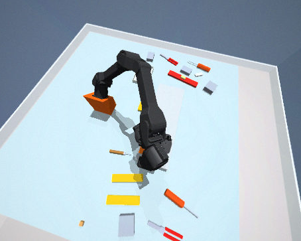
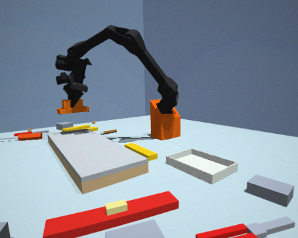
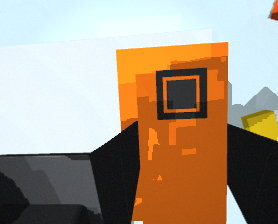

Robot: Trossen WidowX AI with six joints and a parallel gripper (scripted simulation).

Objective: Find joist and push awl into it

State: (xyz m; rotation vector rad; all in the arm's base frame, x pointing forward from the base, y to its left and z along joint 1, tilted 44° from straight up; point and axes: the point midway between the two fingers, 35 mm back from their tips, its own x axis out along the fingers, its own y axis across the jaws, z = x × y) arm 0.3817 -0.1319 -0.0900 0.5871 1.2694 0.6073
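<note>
My gripper tip is 500 mm to the right of the white tray, 270 mm past it and 140 mm above it. The rest, counted from my gripper tip: brown-handled awl (160 mm behind, 150 mm below, 60 mm to the right); red level (580 mm to the left, 140 mm below, 10 mm ahead); orange stud finder (20 mm above, 10 mm ahead).
</note>
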